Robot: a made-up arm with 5 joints.
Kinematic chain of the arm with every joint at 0, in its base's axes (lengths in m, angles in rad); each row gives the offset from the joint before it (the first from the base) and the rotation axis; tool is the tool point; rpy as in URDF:
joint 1: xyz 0.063 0 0.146 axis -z
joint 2: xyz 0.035 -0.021 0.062 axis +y
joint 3: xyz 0.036 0 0.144 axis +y
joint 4: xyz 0.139 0 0.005 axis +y
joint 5: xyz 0.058 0.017 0 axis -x
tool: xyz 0 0 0 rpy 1.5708 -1.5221 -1.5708
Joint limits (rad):
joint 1: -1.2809..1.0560
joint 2: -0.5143..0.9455
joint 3: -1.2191..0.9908
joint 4: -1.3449..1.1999
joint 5: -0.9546..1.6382
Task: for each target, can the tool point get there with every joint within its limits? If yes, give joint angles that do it. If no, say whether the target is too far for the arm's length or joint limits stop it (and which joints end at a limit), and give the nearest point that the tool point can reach.
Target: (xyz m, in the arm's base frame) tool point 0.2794 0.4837 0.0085
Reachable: no: too far | nearest point 0.1991 0.3043 0.1487 | short by 0.241 m
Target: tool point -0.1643 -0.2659 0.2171
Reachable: no: joint limits stop it (at a limit: joint 1) | nearest point 0.1184 -0.1060 0.2171 | short by 0.325 m
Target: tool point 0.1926 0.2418 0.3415
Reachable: yes | joints -1.0934 0.0456 0.0132 0.0365 0.1862
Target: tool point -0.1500 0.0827 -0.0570
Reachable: no: joint limits stop it (at a limit: joint 1, joint 2, joint 3) | nearest point 0.0950 0.0934 0.0813 | short by 0.282 m
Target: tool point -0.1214 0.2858 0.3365
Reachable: no: joint limits stop it (at a limit: joint 1) | nearest point 0.1301 0.2108 0.3365 | short by 0.262 m
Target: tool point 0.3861 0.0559 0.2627
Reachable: yes | joints -0.1835 0.6319 -0.1382 -0.8690 1.1325
